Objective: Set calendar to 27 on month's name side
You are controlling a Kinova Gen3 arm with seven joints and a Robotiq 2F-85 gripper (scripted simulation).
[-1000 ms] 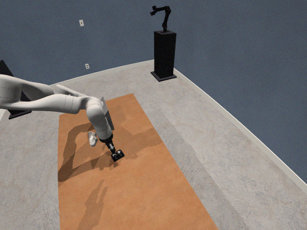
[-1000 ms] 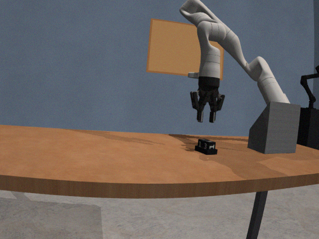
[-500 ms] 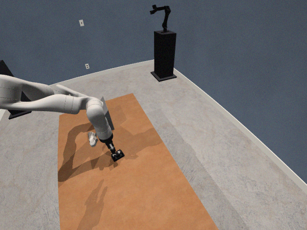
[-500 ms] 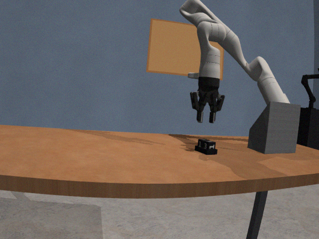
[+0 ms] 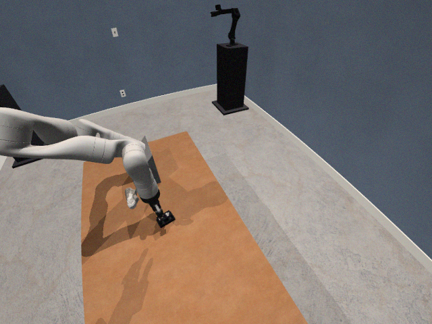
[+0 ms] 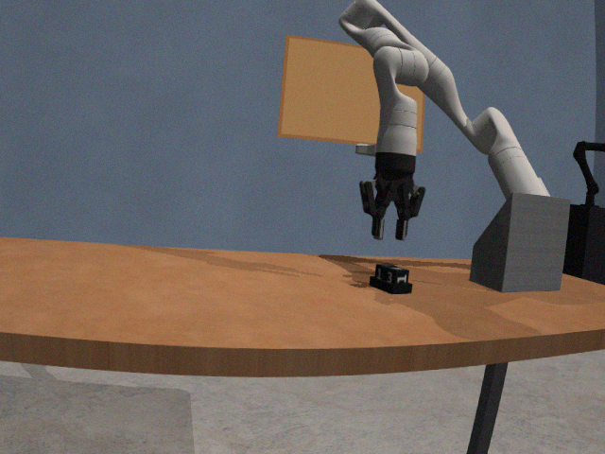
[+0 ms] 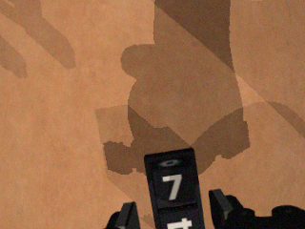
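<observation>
Right now the black tray is 10 mm behind my hand, 20 mm to the left of it and 100 mm below it.
</observation>
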